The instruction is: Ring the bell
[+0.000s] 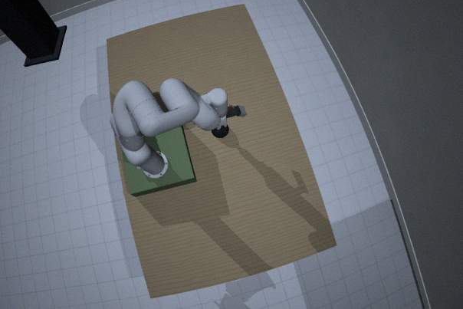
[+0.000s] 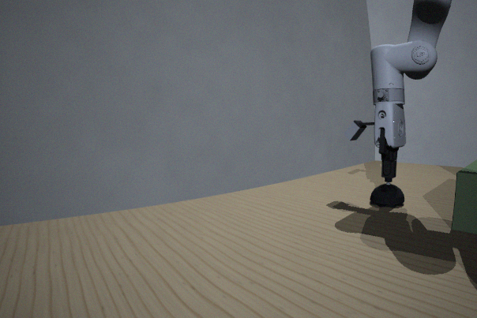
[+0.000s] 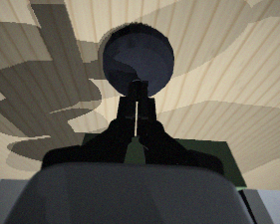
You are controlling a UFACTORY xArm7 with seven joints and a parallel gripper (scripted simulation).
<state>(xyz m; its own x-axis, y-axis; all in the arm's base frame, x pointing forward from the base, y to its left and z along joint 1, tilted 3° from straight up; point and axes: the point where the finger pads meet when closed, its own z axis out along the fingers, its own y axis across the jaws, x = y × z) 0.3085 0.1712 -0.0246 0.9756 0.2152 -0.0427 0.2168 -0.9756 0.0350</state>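
My gripper is now 30 mm above the small button. The rest, counted from my hand: bell 40 mm below.
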